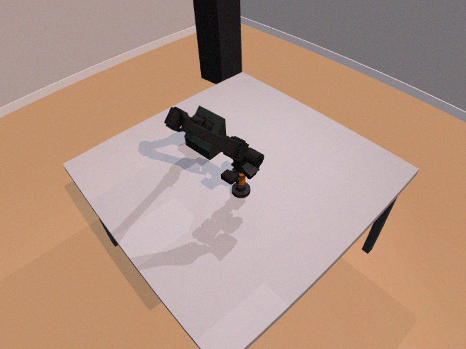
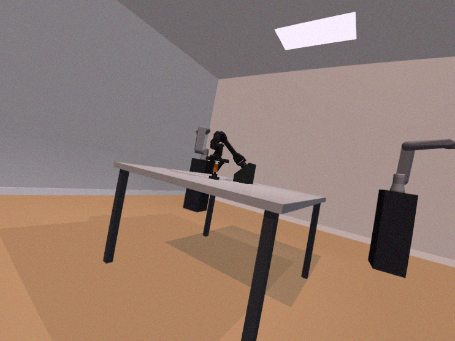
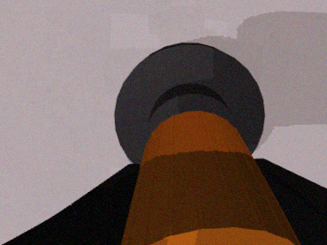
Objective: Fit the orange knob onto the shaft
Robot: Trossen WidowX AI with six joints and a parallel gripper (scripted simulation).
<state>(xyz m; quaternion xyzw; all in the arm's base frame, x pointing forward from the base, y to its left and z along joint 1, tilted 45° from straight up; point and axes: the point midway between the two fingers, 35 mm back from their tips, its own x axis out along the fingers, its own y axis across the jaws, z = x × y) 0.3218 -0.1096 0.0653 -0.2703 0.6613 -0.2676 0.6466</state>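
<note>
Right now the orange knob is 20 mm above my gripper tip. From my gripper tip the other things lie so: round dark pedestal 40 mm below.
</note>
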